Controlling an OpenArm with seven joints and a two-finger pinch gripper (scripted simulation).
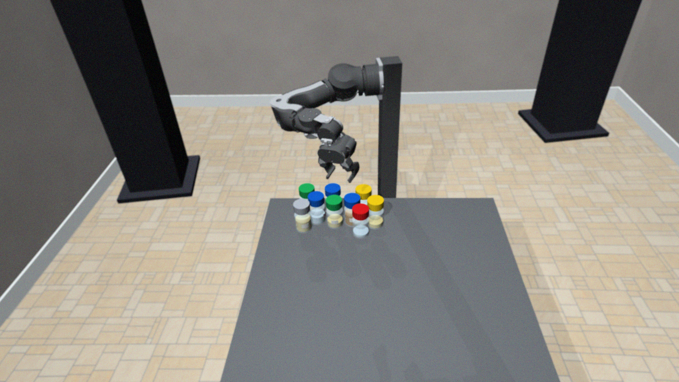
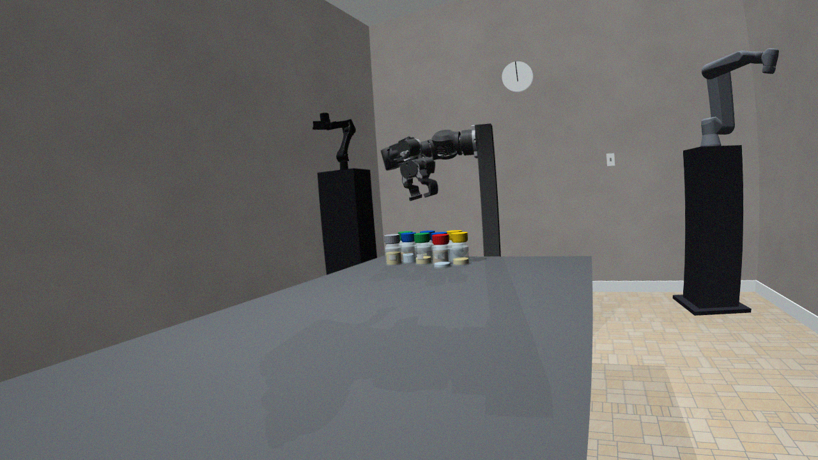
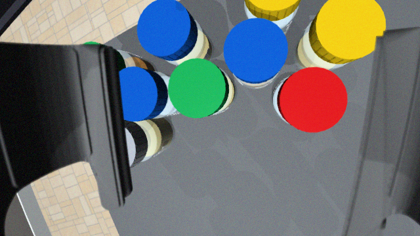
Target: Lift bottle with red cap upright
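The yellow-capped bottle lies 180 mm below my hand, 110 mm to the left of it and 20 mm behind it. The rest, counted from my hand: green-capped bottle (180 mm below, 40 mm behind, 30 mm to the right).
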